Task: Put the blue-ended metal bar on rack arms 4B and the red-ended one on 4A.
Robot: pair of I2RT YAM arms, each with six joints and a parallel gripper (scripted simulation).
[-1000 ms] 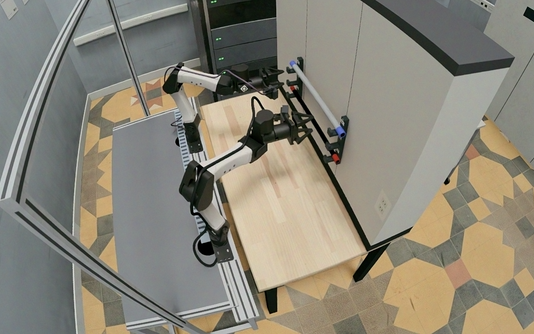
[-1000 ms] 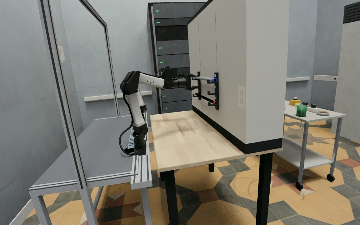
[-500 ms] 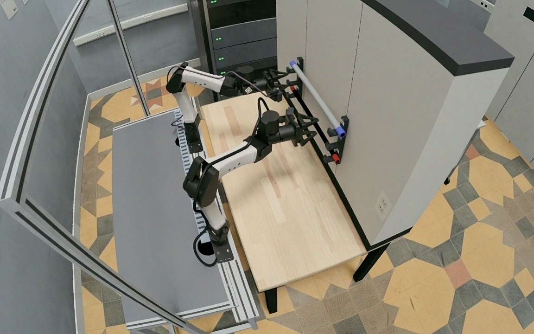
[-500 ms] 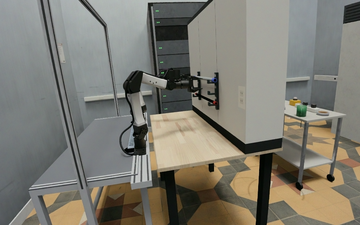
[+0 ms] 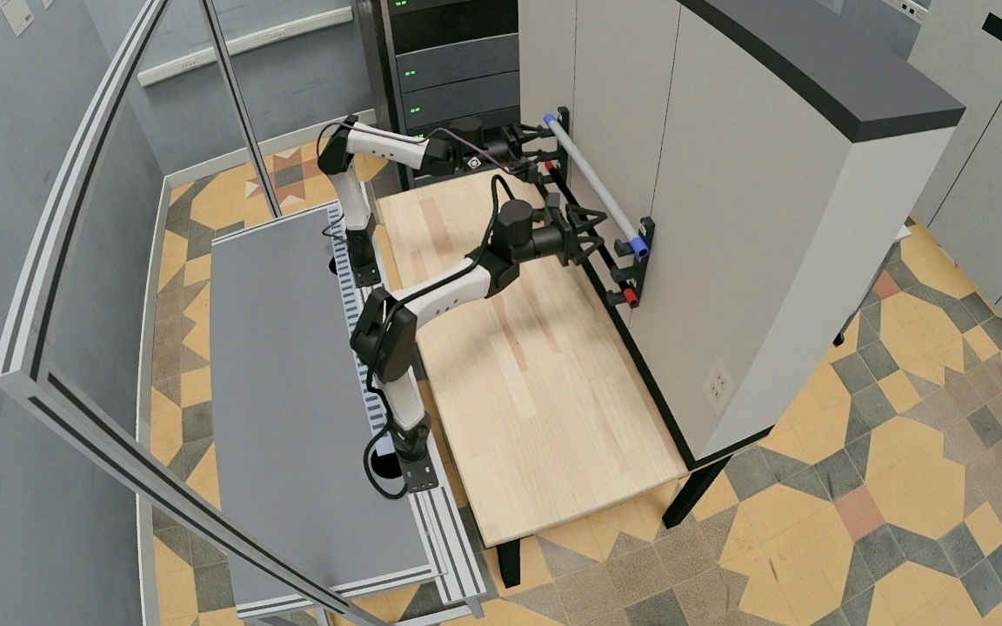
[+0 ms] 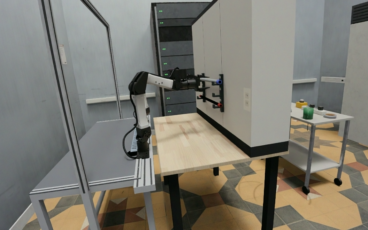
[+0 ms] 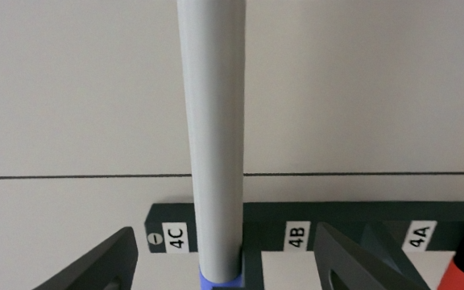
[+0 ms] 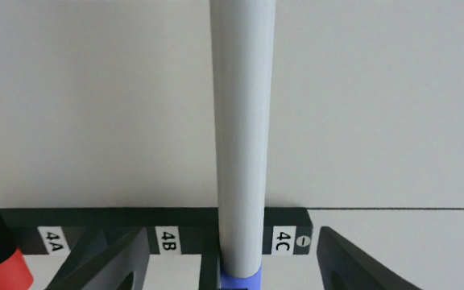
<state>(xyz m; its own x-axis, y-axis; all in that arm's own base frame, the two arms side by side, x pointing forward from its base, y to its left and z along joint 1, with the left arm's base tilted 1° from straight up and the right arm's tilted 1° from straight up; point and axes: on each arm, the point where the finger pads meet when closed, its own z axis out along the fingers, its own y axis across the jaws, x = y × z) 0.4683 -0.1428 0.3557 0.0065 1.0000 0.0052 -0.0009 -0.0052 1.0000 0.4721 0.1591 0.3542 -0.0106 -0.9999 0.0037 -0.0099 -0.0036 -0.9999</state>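
Right now the blue-ended bar is 15 cm to the right of my left hand and 5 cm ahead of it. Round my left hand: red-ended bar (15 cm to the right, 15 cm below, 5 cm ahead); pale wall panel (19 cm ahead, 16 cm to the right, 8 cm above).
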